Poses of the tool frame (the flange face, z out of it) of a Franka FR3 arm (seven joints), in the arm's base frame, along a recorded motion.
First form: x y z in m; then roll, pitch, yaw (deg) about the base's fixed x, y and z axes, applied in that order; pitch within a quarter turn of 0, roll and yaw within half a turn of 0.
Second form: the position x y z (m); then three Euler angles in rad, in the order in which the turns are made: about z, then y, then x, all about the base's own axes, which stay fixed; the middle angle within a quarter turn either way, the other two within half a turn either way. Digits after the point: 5 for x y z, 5 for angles.
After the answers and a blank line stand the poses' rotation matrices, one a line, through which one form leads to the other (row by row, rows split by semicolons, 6 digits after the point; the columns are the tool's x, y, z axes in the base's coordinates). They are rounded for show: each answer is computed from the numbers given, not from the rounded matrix.
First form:
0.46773, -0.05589, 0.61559, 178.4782, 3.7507, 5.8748
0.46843, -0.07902, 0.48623, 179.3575, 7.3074, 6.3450
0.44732, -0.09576, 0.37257, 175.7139, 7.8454, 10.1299
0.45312, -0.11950, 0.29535, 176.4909, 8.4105, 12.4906
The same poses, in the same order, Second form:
0.46773, -0.05589, 0.61559, -0.10444, -0.06237, 3.10841
0.46843, -0.07902, 0.48623, -0.11305, -0.12550, 3.11619
0.44732, -0.09576, 0.37257, -0.18790, -0.12115, 3.04320
0.45312, -0.11950, 0.29535, -0.22850, -0.12966, 3.04936

0.992617 0.104047 -0.062331; 0.102136 -0.994219 -0.033111; -0.065415 0.026500 -0.997506
0.985802 0.111926 -0.125166; 0.109617 -0.993654 -0.025201; -0.127193 0.011122 -0.991816
0.975197 0.185431 -0.120852; 0.174234 -0.979864 -0.097512; -0.136501 0.074037 -0.987869
0.965832 0.224614 -0.129297; 0.213953 -0.972565 -0.091333; -0.146264 0.060549 -0.987391

